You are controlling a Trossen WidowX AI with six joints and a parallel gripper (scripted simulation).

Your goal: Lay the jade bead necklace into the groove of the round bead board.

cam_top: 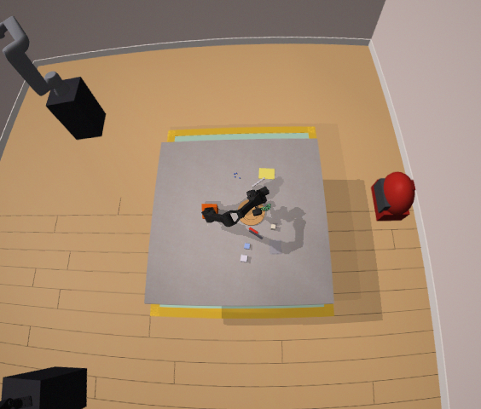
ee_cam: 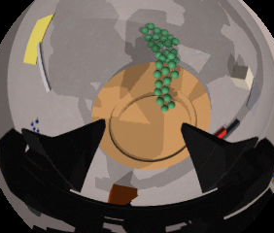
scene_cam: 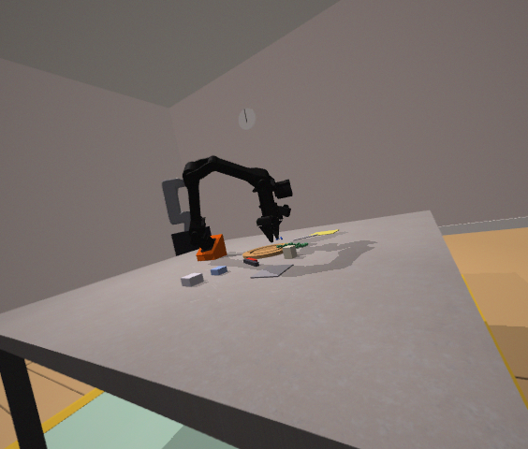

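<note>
Now: the round wooden bead board 3 cm to the right of my gripper tip, 3 cm below it and 3 cm behind it. Round my gripper tip: beige cube 16 cm to the right, 12 cm ahead, 2 cm below; red-handled tool 18 cm to the right, 3 cm below, 1 cm behind; blue block 28 cm to the right, 7 cm behind, 3 cm below.
</note>
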